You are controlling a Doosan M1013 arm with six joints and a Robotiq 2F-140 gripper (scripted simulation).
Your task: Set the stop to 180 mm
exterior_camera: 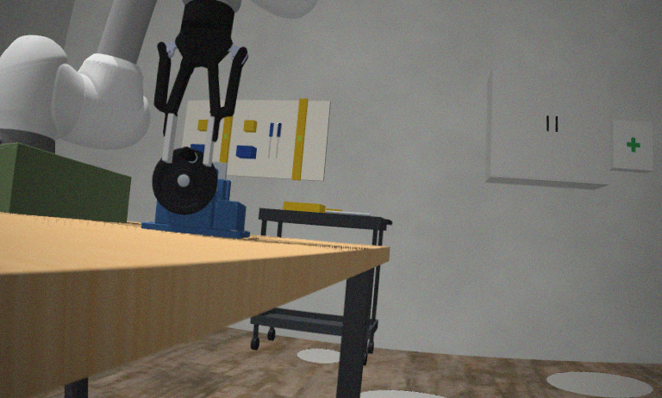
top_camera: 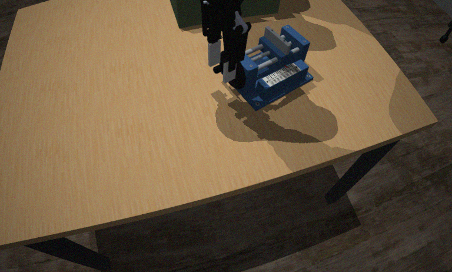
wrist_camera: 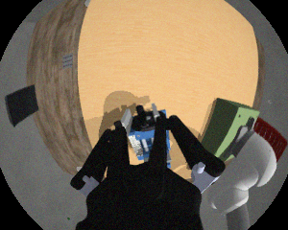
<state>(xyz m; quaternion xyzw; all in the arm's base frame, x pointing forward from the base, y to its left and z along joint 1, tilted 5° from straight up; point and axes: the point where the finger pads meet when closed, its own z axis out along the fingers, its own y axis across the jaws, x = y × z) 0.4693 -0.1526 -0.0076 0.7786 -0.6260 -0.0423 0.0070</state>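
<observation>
The handwheel lies 3 cm below my hand, 2 cm to the left of it and 1 cm behind it. The rest, counted from my hand: stop plate: 16 cm to the left, 4 cm below, 3 cm behind.
</observation>
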